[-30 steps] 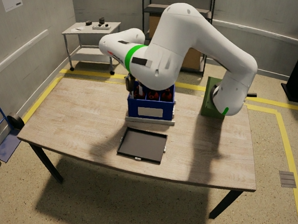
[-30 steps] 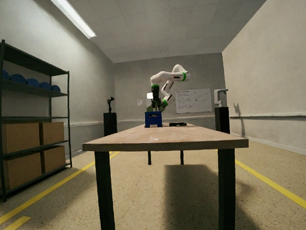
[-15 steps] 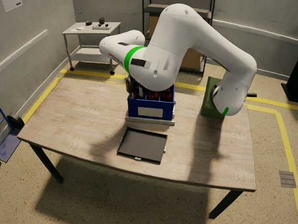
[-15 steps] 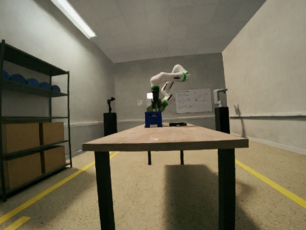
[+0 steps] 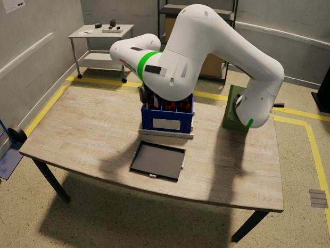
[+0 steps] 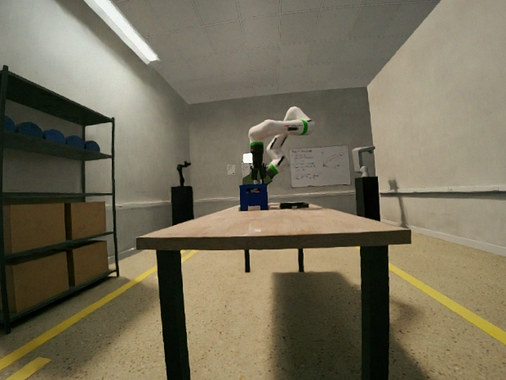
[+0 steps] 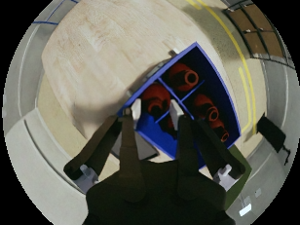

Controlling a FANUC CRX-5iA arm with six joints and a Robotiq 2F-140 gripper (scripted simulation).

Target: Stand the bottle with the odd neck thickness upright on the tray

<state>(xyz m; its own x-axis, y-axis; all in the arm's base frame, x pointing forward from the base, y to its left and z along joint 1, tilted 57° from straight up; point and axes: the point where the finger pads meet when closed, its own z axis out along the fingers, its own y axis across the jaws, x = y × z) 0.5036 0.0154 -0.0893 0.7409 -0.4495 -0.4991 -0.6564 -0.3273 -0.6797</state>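
Now: hand 9 cm past the blue crate, 9 cm above it and 5 cm to the left of it. From my hand the other things lie so: dark tray 24 cm to the left, 16 cm below, 9 cm behind; bottle 9 cm to the right, 9 cm behind, 8 cm below.
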